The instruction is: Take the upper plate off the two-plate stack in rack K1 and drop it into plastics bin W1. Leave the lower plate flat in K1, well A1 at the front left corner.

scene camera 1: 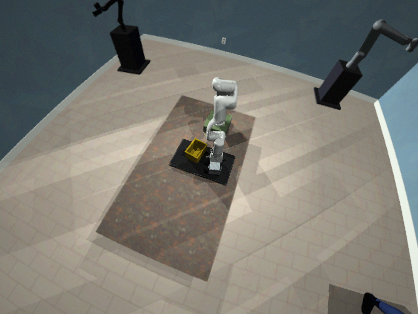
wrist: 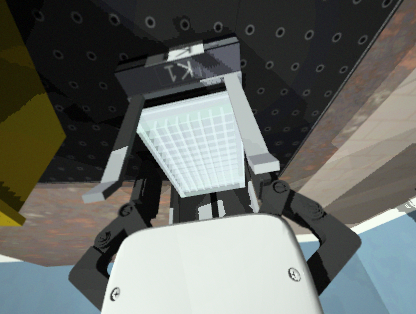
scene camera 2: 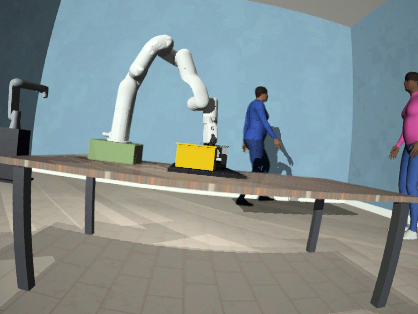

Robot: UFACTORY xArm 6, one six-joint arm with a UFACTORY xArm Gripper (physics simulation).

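Frame: origin at the arm's base, x ahead, y left, z up, level; millimetres.
Where they show: gripper, fingertip midpoint: (scene camera 1: 215, 163) (wrist: 201, 162); arm's base, origin of the base link: (scene camera 2: 119, 141).
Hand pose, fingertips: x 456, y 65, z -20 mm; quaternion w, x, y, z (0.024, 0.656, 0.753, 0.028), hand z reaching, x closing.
Each offset is from my fingertips to the centre of the thing. "spot": to the spot under its first point. Level surfaces: height alone.
My gripper (wrist: 201, 162) (scene camera 2: 212, 142) is open and empty. In the wrist view its black fingers stand apart on either side of the near end of a clear, gridded upper plate {13 mm ahead, 1 mm left, 15 mm down} (wrist: 200, 145) (scene camera 1: 214, 168). The plate lies in the dark grey rack K1 {spot: 70 mm back, 16 mm left, 38 mm down} (wrist: 215, 62), between its light grey side guides. The lower plate cannot be told apart under it, and part of the right finger is hidden by a guide. The yellow plastics bin W1 {85 mm back, 187 mm right, 10 mm down} (scene camera 1: 191, 157) (scene camera 2: 195, 156) (wrist: 30, 125) stands upright beside the rack and partly hides it in scene camera 2.
Rack and bin stand on a black perforated board {38 mm back, 110 mm right, 66 mm down} (scene camera 1: 195, 167) (wrist: 300, 65) on the brown table {73 mm down} (scene camera 1: 160, 215) (scene camera 2: 300, 185). The arm's green base block (scene camera 1: 227, 122) (scene camera 2: 115, 152) stands behind them. Two people (scene camera 2: 257, 125) (scene camera 2: 411, 125) stand beyond the table.
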